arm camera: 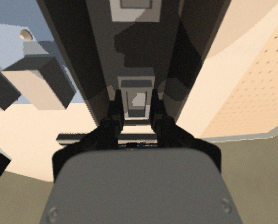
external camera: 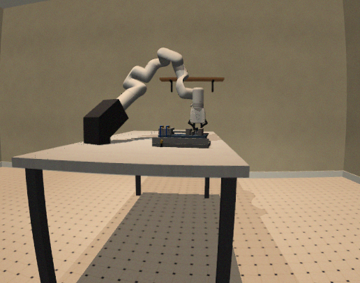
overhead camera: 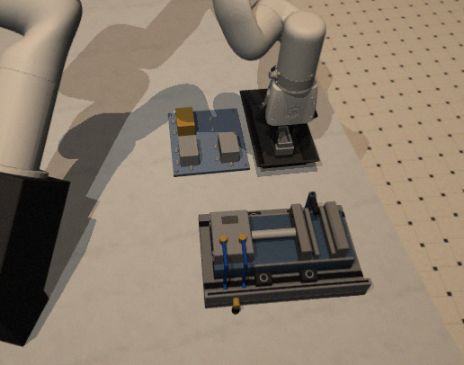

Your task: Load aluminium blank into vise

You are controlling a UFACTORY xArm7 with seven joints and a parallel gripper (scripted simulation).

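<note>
The brass blank is 23 cm behind my hand, 5 cm to the left of it and 4 cm below it. Round my hand: hosed end block 10 cm behind, 28 cm to the right, 1 cm above.
</note>
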